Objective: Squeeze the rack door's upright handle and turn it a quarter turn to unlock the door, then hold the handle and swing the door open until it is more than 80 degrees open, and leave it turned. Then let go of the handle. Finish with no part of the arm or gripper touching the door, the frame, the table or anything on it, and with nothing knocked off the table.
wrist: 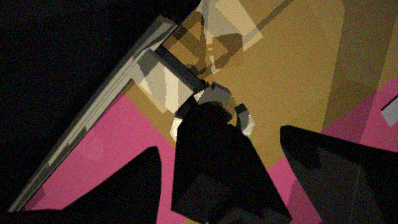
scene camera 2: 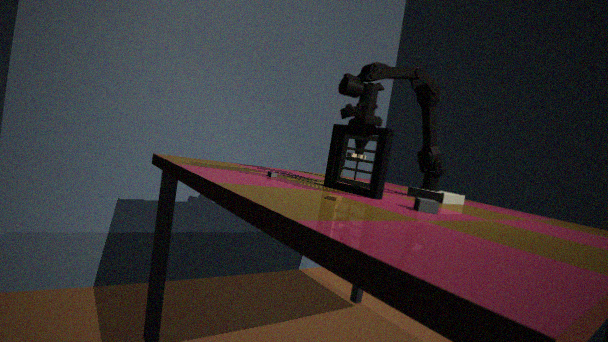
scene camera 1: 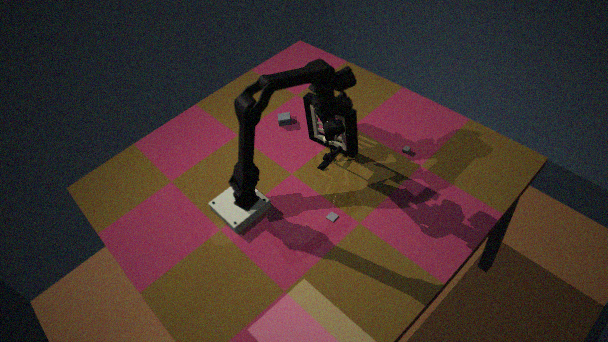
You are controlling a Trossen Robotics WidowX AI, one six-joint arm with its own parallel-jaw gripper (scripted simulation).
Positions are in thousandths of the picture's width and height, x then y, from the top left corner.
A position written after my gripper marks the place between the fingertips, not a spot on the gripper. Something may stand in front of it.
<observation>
My gripper (scene camera 1: 542,390) is open and holds nothing. Also in view: a rack (scene camera 2: 619,557).
My gripper shows as well in the wrist view (wrist: 554,650) and in scene camera 2 (scene camera 2: 591,434). The rack shows as well in the wrist view (wrist: 152,270) and in scene camera 1 (scene camera 1: 576,349).
</observation>
